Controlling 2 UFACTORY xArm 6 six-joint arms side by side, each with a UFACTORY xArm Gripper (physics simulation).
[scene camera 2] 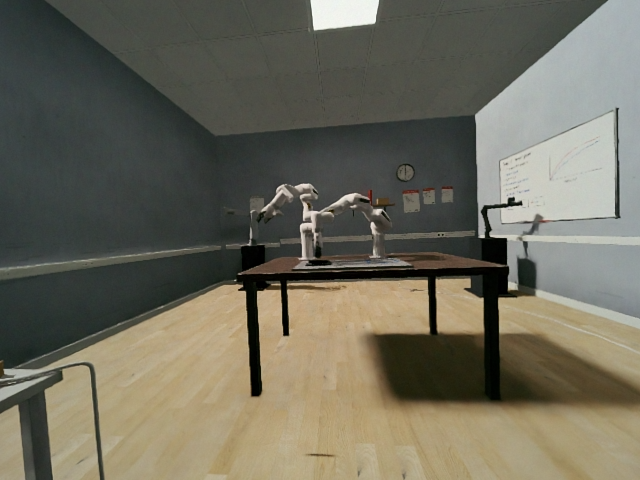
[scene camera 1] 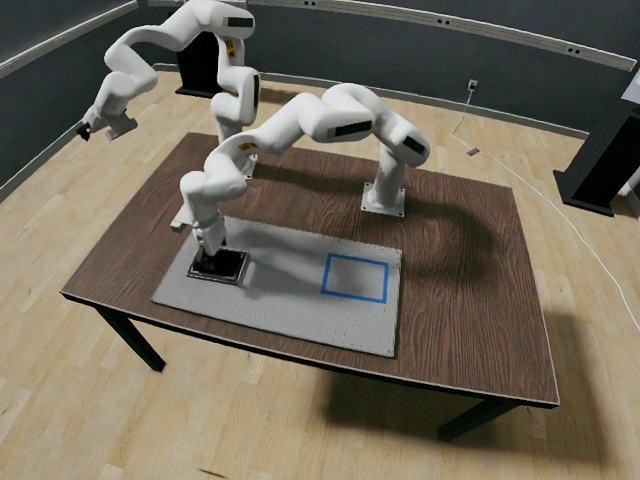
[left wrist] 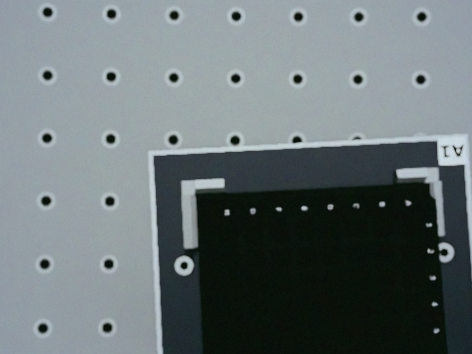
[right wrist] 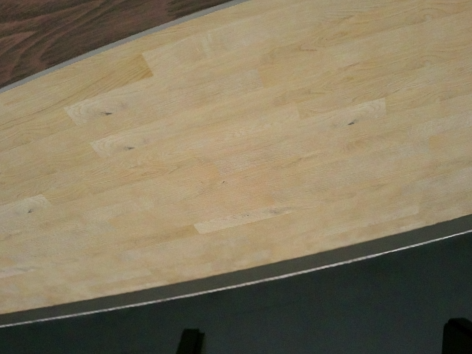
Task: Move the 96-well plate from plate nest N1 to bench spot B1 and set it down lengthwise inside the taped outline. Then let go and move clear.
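Seen in the pictures: left gripper, fingertip midpoint: (scene camera 2: 318,257) (scene camera 1: 215,256); right gripper, fingertip midpoint: (scene camera 2: 260,221) (scene camera 1: 96,130); left arm's base, origin of the base link: (scene camera 2: 379,256) (scene camera 1: 383,199); right arm's base, origin of the base link: (scene camera 2: 307,258).
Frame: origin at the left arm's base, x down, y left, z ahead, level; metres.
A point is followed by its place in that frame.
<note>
The black 96-well plate (scene camera 1: 227,264) @(x -0.038, y -0.448, z 0.446 m) (left wrist: 310,280) @(x -0.028, y -0.517, z 0.442 m) sits in the dark nest (left wrist: 300,170) @(x -0.025, y -0.558, z 0.445 m) at the left of the grey board, between light corner brackets. My left gripper (scene camera 1: 211,255) @(x -0.061, y -0.484, z 0.440 m) (scene camera 2: 317,252) @(x -0.061, y -0.484, z 0.440 m) is right over the plate in scene camera 1, its fingers looking spread apart and open; no fingers can be made out in the left wrist view. Whether the fingertips reach beside the plate is hidden. The blue taped outline (scene camera 1: 326,273) @(x -0.014, y -0.155, z 0.395 m) lies at the board's right. My right gripper (scene camera 1: 83,132) (scene camera 2: 262,217) @(x -0.325, y -0.920, z 0.251 m) (right wrist: 322,342) @(x -0.325, y -0.920, z 0.251 m) is open and empty, raised beyond the table's left side.
The grey perforated board (scene camera 1: 289,304) @(x -0.013, y -0.239, z 0.523 m) (left wrist: 75,107) @(x -0.013, y -0.585, z 0.533 m) lies on the brown wooden table (scene camera 1: 454,320) @(x 0.000, y 0.243, z 0.474 m) (scene camera 2: 449,262) @(x 0.000, y 0.338, z 0.476 m). Both arm bases stand behind the board. The left forearm spans above the board's back left part. Black pedestals (scene camera 1: 591,165) (scene camera 2: 493,263) stand beyond the table.
</note>
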